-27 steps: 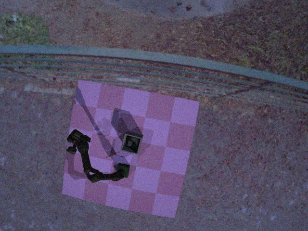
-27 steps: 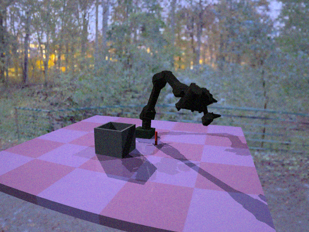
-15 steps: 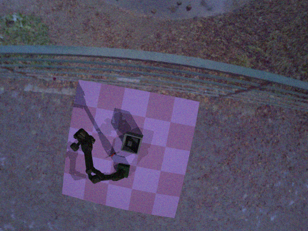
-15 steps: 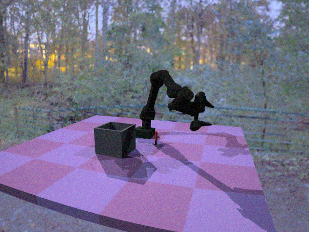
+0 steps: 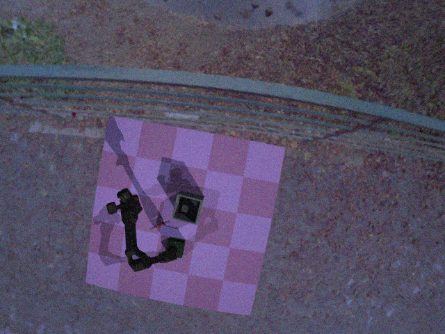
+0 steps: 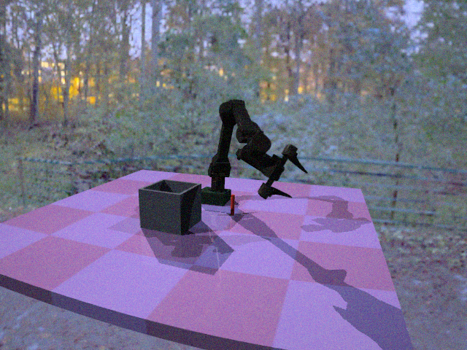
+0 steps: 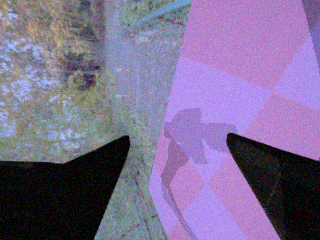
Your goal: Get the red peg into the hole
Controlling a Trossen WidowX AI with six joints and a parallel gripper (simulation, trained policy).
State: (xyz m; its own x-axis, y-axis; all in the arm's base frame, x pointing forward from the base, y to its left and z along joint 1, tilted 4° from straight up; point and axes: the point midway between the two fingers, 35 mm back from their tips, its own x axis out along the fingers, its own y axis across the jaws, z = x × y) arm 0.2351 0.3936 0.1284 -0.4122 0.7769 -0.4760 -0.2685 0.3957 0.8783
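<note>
My gripper tip is 80 mm past the red peg, 280 mm to the left of it and 130 mm above it. Also, from my gripper tip: grey plate 120 mm ahead, 410 mm to the right, 130 mm below.
</note>
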